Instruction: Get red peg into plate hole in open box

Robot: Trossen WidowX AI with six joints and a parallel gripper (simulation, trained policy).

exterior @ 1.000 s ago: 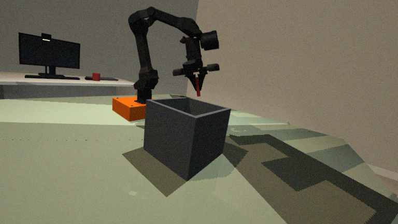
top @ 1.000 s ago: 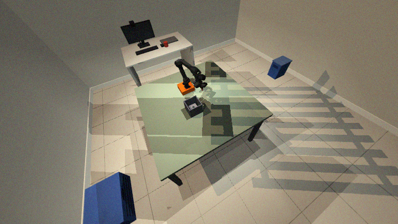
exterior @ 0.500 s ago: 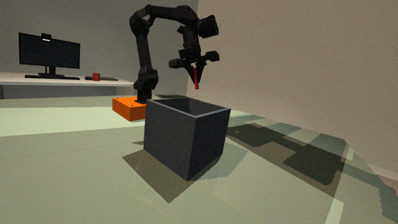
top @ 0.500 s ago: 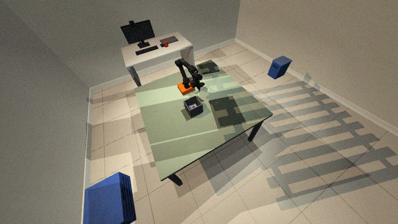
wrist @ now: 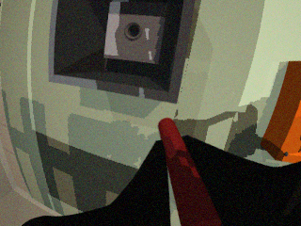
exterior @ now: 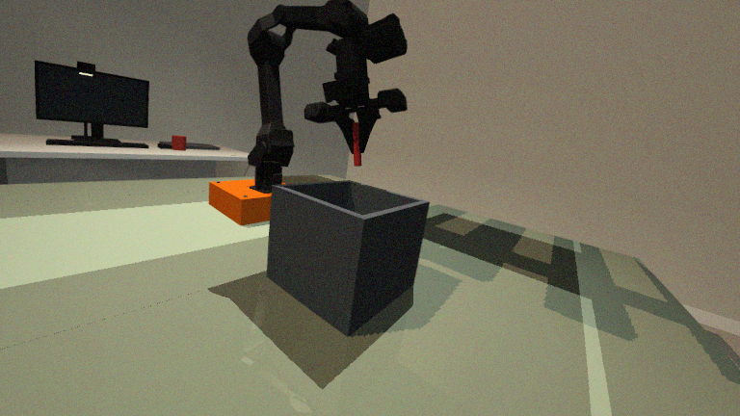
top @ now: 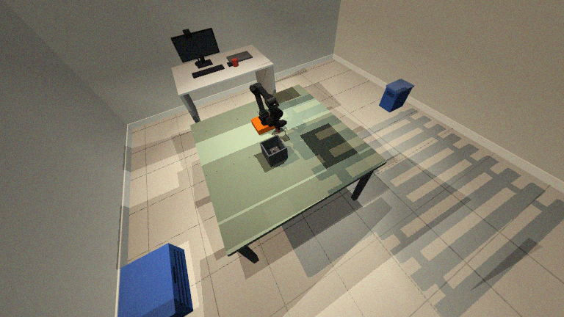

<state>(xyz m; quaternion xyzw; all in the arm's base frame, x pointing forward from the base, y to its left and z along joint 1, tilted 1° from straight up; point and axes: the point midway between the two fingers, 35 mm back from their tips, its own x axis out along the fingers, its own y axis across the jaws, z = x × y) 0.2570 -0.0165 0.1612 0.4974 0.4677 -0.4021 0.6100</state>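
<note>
My gripper tip is 7 cm short of the plate, 10 cm to the left of it and 14 cm above it. Round my gripper tip: red peg: 2 cm above.
</note>
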